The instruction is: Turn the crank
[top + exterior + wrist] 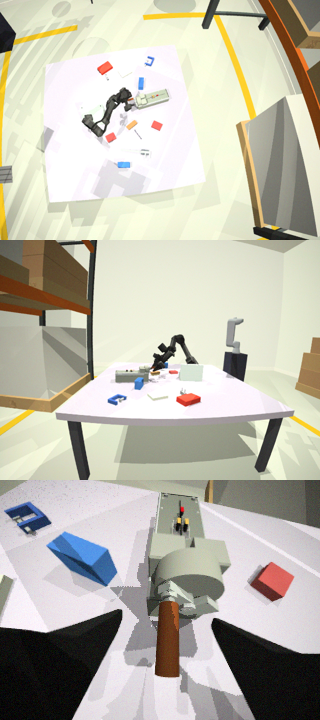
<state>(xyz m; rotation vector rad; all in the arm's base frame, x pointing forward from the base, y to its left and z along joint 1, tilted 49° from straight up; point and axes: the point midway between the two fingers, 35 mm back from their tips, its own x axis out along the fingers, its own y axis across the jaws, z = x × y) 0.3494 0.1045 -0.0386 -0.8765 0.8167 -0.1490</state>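
Right now the crank is 10 mm to the right of my gripper tip and 10 mm above it. From my gripper tip the other things lie so: red pointer (200 mm ahead, 20 mm to the left, 10 mm below); orange-brown crank handle (20 mm behind, 20 mm above); brown block (30 mm behind, 180 mm to the right, 80 mm below).
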